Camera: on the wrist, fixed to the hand. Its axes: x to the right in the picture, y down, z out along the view.
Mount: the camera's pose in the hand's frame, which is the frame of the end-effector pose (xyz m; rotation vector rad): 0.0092 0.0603 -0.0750 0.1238 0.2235 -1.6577
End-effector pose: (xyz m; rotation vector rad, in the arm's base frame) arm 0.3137 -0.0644 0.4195 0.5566 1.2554 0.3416
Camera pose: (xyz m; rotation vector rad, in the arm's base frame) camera 0.2480 0.0055 0.4312 -0.5363 1.5544 -1.0879
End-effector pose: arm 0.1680 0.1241 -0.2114 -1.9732 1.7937 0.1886
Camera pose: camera 0.0955 0.0816 -0.1636 -2.6947 -0.1828 -0.6545
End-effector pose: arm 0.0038 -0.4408 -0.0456 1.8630 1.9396 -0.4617
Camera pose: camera 0.0590 -0.3919 0.0169 0.1101 -2.8761 0.6937
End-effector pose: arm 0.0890 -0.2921 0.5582 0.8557 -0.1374 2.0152
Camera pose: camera -0.0002 -0.2898 0.5210 0.4503 0.6390 0.5153
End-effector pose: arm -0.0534 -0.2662 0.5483 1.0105 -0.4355 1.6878
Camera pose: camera -0.1394 -0.2292 0.5243 0.7876 0.5879 0.2778
